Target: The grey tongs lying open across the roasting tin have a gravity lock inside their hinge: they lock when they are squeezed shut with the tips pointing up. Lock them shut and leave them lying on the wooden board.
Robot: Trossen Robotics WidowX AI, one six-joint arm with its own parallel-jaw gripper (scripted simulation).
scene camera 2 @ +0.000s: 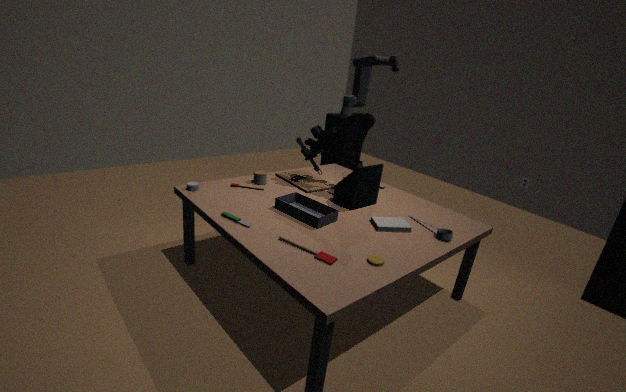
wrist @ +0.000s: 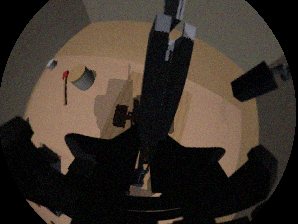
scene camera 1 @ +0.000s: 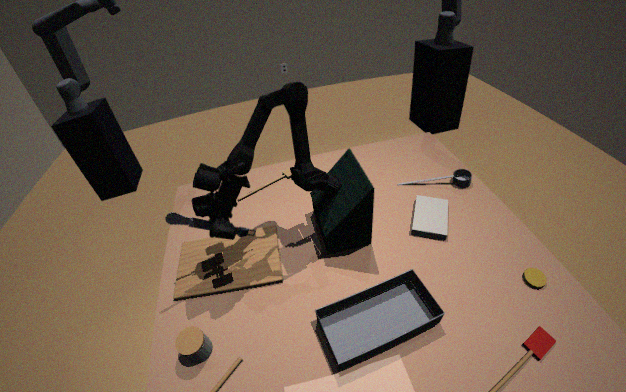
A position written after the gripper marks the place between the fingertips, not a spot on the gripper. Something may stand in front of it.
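The gripper [scene camera 1: 211, 236] is visible, and the wrist view shows the gripper [wrist: 146, 121] too. There is a tan-topped cylinder [scene camera 1: 192, 343] in the scene. A white block [scene camera 1: 430, 219] is there as well, though the block is out of frame in the wrist view. A wooden board [scene camera 1: 207, 266] can be seen; scene camera 2 shows the board [scene camera 2: 305, 181], and so does the wrist view, with the board [wrist: 125, 111]. The scene also has a roasting tin [scene camera 1: 362, 325], and the tin [scene camera 2: 316, 214] is visible in scene camera 2 too.
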